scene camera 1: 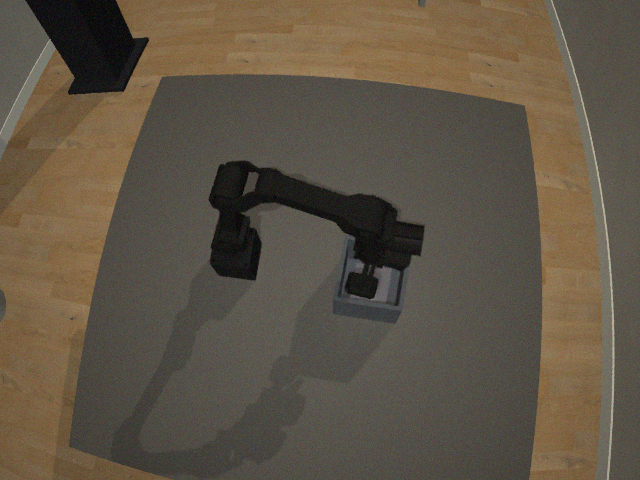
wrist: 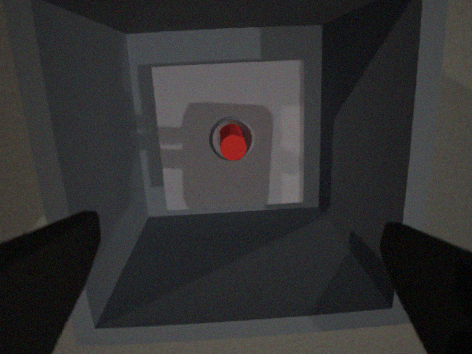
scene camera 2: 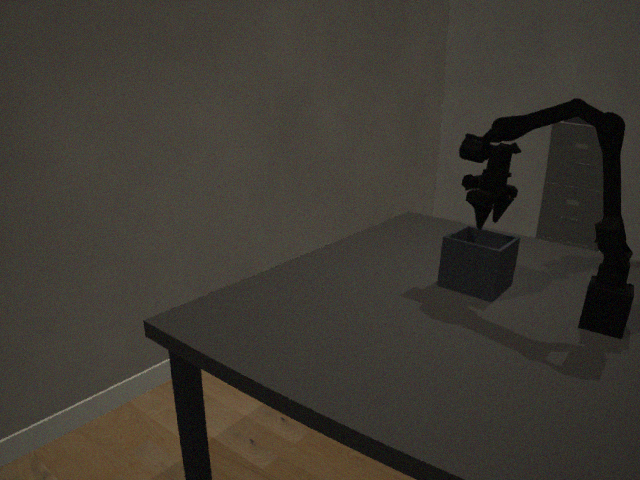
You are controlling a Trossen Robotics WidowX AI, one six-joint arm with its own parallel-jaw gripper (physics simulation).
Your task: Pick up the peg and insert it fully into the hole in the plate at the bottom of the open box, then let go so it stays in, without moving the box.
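Where they show: gripper, between the fingertips: (scene camera 1: 371, 266) (wrist: 244, 231) (scene camera 2: 486, 225); arm's base, origin of its link: (scene camera 1: 232, 244) (scene camera 2: 611, 286).
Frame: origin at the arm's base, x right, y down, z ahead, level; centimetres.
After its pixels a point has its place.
The red peg (wrist: 233, 148) {z 34.5, x 4.2, y 1.5 cm} stands roughly upright in the round hole of the pale plate (wrist: 175, 82) {z 38.2, x 1.2, y 4.5 cm} at the bottom of the open blue-grey box (scene camera 1: 367, 311) {z 34.3, x 12.2, y 1.9 cm} (scene camera 2: 467, 268) {z 35.0, x -3.8, y 3.2 cm} (wrist: 240, 322) {z 27.4, x 3.6, y -3.5 cm}. Its top sticks up above the plate; how deep its lower end sits is hidden. The hole's rim (wrist: 213, 141) {z 34.5, x 3.1, y 4.3 cm} shows around the peg. My gripper (scene camera 2: 488, 225) {z 33.8, x 4.1, y -6.9 cm} (wrist: 244, 231) {z 33.8, x 4.1, y -6.9 cm} is open and empty, fingers wide apart, just above the box's top opening and apart from the peg. The peg does not show in either scene view.
The box walls rise on all sides of the plate. The arm's base (scene camera 1: 235, 260) {z 1.4, x 4.0, y 0.3 cm} (scene camera 2: 605, 307) {z 0.1, x -4.8, y 3.7 cm} stands on the grey table (scene camera 1: 454, 361) {z 59.0, x 21.7, y 10.3 cm} (scene camera 2: 310, 320) {z 56.9, x -40.7, y 10.3 cm} beside the box. A dark pillar (scene camera 1: 98, 46) stands beyond the table, and a grey cabinet (scene camera 2: 568, 180) stands behind the arm.
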